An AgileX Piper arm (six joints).
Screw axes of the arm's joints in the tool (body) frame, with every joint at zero. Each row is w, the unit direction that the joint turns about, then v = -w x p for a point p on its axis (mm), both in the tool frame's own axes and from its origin. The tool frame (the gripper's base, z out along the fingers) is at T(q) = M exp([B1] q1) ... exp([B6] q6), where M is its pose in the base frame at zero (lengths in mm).
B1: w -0.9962 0 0.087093 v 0 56.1 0
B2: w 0 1 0 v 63.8 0 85
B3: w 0 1 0 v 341.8 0 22
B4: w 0 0 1 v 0 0 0
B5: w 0 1 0 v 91 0 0
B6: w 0 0 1 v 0 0 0
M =
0.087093 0 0.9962 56.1
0 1 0 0
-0.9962 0 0.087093 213.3
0 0 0 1
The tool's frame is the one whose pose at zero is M.
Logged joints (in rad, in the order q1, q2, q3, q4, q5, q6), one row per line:
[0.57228 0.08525 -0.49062 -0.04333 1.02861 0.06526]
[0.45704 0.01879 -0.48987 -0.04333 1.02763 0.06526]
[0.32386 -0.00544 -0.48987 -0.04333 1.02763 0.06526]
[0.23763 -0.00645 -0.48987 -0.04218 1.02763 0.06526]
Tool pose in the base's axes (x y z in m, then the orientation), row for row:
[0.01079 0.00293 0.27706 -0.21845 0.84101 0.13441 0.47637]
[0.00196 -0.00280 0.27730 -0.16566 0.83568 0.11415 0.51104]
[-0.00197 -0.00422 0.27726 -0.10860 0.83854 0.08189 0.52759]
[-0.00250 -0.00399 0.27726 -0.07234 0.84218 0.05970 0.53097]
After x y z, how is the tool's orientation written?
As a quaternion, x y z w.
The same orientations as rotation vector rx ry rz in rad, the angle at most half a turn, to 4 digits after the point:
[-0.5338 2.0551 0.3284]
[-0.3987 2.0113 0.2747]
[-0.2595 2.0039 0.1957]
[-0.1726 2.0097 0.1425]

